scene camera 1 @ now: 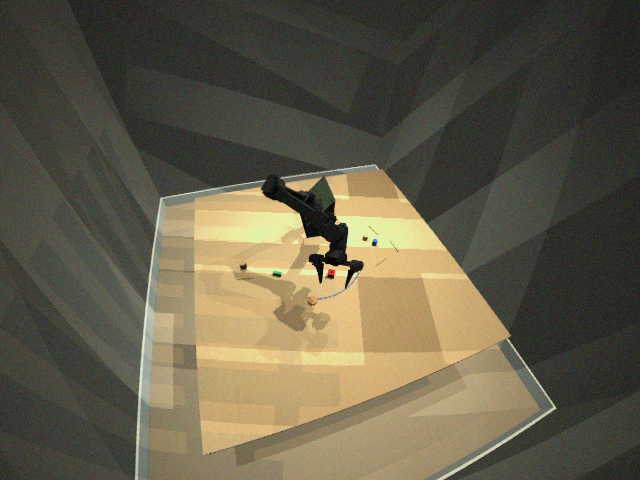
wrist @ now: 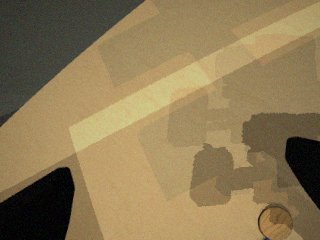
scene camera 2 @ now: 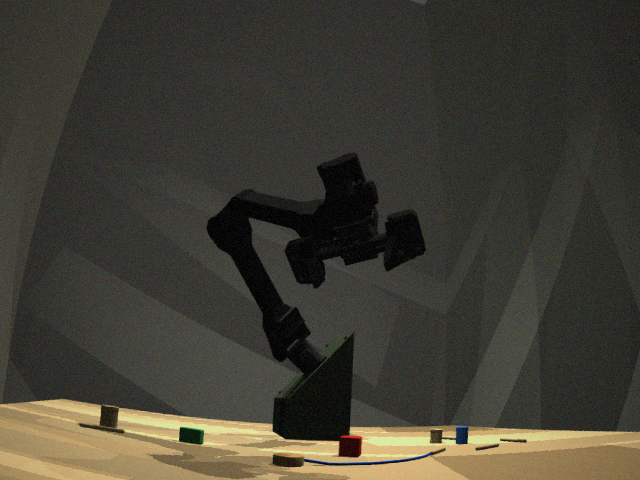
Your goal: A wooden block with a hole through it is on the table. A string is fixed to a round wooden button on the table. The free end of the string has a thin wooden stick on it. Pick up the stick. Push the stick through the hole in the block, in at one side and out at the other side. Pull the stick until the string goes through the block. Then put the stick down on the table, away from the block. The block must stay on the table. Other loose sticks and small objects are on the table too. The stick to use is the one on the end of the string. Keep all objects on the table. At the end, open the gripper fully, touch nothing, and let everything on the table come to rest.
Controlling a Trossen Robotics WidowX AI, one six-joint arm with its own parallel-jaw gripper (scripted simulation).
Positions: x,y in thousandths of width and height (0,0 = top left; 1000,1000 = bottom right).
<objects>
my gripper: scene camera 1 520,595; wrist 570,681; scene camera 2 546,576
</objects>
